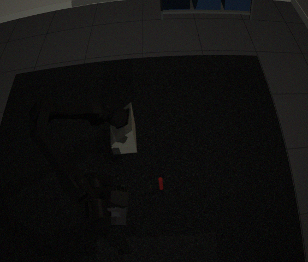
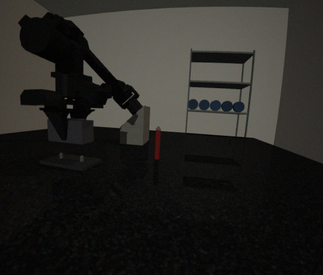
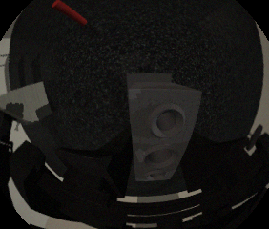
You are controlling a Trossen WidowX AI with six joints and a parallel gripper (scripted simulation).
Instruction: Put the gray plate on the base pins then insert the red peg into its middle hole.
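The red peg is 17 cm to the left of my gripper tip, 13 cm behind it and 2 cm below it. The rest, counted from my gripper tip: gray plate (3 cm above).
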